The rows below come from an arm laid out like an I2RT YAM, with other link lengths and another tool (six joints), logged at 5 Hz.
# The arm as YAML. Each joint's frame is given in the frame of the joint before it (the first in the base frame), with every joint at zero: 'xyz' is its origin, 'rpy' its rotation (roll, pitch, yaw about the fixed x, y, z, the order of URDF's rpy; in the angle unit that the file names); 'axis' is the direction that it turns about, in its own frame. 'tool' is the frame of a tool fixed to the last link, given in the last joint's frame.
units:
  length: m
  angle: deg
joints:
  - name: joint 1
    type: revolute
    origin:
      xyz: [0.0, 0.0, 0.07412]
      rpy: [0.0, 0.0, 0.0]
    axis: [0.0, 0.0, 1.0]
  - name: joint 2
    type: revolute
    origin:
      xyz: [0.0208, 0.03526, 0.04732]
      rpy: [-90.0, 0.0, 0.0]
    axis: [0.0, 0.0, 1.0]
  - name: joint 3
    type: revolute
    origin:
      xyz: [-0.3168, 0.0, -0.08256]
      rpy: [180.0, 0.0, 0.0]
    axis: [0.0, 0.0, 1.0]
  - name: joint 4
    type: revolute
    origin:
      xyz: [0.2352, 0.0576, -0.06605]
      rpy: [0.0, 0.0, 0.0]
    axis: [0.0, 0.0, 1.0]
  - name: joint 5
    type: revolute
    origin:
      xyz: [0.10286, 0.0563, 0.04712]
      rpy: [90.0, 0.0, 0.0]
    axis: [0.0, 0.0, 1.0]
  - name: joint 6
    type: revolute
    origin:
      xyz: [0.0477, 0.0, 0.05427]
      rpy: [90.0, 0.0, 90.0]
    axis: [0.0, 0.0, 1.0]
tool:
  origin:
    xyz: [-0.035, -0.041, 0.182]
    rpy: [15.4, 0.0, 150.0]
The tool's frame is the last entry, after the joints.
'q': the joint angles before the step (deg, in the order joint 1, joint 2, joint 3, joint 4, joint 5, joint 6). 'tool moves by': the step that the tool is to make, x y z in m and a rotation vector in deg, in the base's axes. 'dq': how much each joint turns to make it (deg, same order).
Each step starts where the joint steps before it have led.
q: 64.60, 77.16, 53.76, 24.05, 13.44, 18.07
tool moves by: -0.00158, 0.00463, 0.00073, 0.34, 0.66, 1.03
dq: 0.00, 0.53, 0.69, -0.31, -1.02, 0.77
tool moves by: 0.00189, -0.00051, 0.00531, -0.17, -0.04, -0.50
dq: -0.01, -0.08, 1.38, -1.57, 0.49, -0.12
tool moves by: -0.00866, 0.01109, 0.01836, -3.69, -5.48, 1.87
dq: -0.14, 0.52, 4.83, -3.91, -2.08, -6.66
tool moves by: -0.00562, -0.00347, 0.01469, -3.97, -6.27, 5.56
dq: -4.88, -0.68, 3.66, -4.19, -10.56, -7.27
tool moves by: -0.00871, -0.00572, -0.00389, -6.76, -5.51, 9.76
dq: -7.57, 0.95, 6.01, -8.87, -17.21, -8.73
